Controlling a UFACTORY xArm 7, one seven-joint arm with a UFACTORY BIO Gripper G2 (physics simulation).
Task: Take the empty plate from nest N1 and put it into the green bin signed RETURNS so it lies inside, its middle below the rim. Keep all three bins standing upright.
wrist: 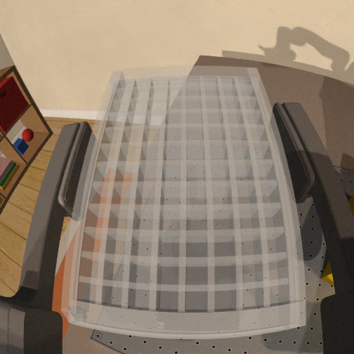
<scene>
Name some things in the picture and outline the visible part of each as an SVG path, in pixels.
My gripper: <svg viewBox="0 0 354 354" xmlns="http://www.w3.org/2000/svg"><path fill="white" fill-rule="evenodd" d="M86 121L81 122L81 124L77 122L64 125L53 148L29 225L18 291L11 297L0 295L0 354L62 354L63 321L60 313L51 310L53 283L64 216L70 216L70 218L72 216L81 166L84 161L88 140L91 136L92 130ZM276 102L273 105L273 114L287 159L296 204L302 203L307 197L313 197L332 270L335 294L324 297L320 302L323 354L354 354L353 214L332 161L301 104L283 102L281 105L279 102Z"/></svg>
A plate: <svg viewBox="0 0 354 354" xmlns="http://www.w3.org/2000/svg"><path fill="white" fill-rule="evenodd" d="M112 71L86 147L70 220L60 308L63 315L67 318L67 322L105 332L162 339L221 339L266 334L306 325L303 250L294 190L280 133L257 68L222 65L182 65Z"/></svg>
</scene>
